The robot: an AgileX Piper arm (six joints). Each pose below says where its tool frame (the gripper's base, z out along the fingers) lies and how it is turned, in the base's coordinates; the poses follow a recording.
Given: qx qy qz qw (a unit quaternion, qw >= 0); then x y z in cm.
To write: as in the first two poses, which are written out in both.
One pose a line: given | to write
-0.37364 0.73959 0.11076 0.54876 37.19 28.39 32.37 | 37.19 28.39 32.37 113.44 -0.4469 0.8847 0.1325
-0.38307 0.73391 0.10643 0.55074 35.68 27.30 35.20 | 35.68 27.30 35.20 113.16 -0.4589 0.8793 0.1275
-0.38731 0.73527 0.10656 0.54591 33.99 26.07 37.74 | 33.99 26.07 37.74 113.83 -0.4623 0.8776 0.1272
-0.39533 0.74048 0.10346 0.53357 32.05 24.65 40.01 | 32.05 24.65 40.01 115.51 -0.4674 0.8755 0.1223
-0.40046 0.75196 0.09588 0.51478 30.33 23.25 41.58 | 30.33 23.25 41.58 118.03 -0.4671 0.8771 0.1118
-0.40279 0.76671 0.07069 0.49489 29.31 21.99 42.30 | 29.31 21.99 42.30 120.67 -0.4635 0.8823 0.0814
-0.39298 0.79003 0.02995 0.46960 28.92 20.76 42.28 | 28.92 20.76 42.28 123.98 -0.4451 0.8948 0.0339
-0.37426 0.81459 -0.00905 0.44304 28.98 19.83 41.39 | 28.98 19.83 41.39 127.40 -0.4175 0.9086 -0.0101
